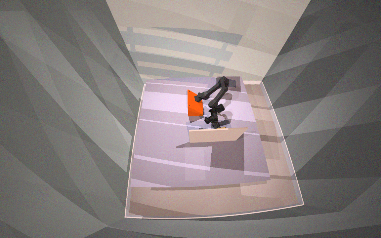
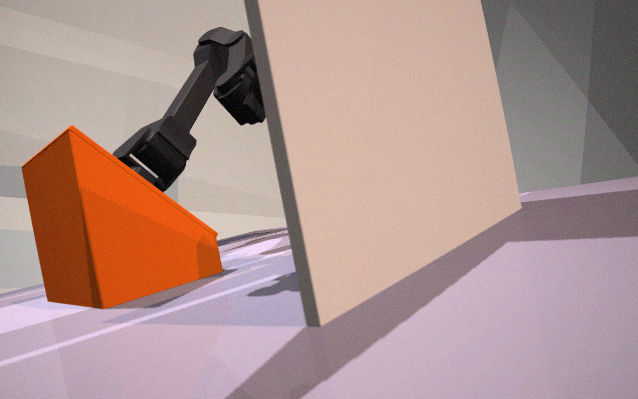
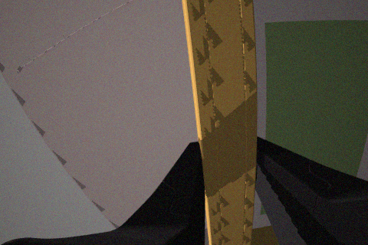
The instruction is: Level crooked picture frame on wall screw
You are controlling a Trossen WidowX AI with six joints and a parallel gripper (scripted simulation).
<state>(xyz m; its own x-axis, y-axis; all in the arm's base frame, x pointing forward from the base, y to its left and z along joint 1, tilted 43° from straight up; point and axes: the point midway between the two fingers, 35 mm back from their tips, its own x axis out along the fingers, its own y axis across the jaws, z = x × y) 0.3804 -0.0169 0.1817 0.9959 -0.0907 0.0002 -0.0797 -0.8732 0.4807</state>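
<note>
My gripper tip is 50 mm above the picture frame and 20 mm to the right of it. Round my gripper tip: pale wall board (70 mm below, 20 mm ahead).
</note>
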